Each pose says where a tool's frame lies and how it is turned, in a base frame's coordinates. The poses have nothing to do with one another.
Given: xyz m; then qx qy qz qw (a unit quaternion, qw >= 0).
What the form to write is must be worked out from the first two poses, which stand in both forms.
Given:
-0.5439 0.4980 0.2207 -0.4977 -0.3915 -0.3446 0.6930
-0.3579 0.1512 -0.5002 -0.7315 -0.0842 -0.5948 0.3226
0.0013 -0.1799 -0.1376 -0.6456 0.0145 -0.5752 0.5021
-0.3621 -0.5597 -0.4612 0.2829 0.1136 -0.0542 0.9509
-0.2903 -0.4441 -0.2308 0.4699 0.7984 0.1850 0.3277
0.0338 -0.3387 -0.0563 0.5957 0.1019 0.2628 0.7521
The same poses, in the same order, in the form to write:
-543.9 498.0 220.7 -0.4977 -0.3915 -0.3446 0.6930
-357.9 151.2 -500.2 -0.7315 -0.0842 -0.5948 0.3226
1.3 -179.9 -137.6 -0.6456 0.0145 -0.5752 0.5021
-362.1 -559.7 -461.2 0.2829 0.1136 -0.0542 0.9509
-290.3 -444.1 -230.8 0.4699 0.7984 0.1850 0.3277
33.8 -338.7 -56.3 0.5957 0.1019 0.2628 0.7521

